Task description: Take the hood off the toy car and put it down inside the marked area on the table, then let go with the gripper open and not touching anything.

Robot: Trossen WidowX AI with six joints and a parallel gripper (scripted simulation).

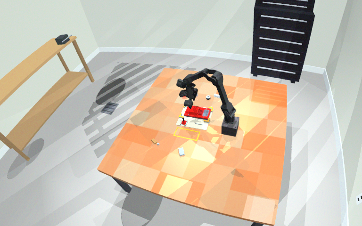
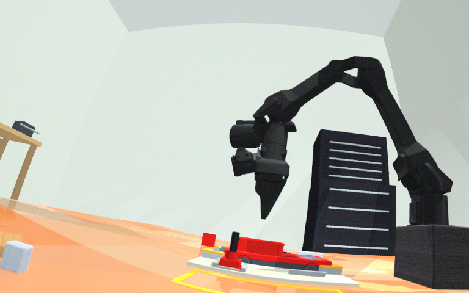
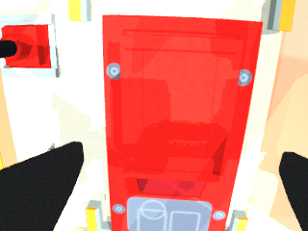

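Right now the hood is 6 cm below my gripper tip. From my gripper tip the other things lie so: grey block: 38 cm to the left, 9 cm below, 6 cm behind; tan piece: 36 cm to the left, 18 cm ahead, 9 cm below.
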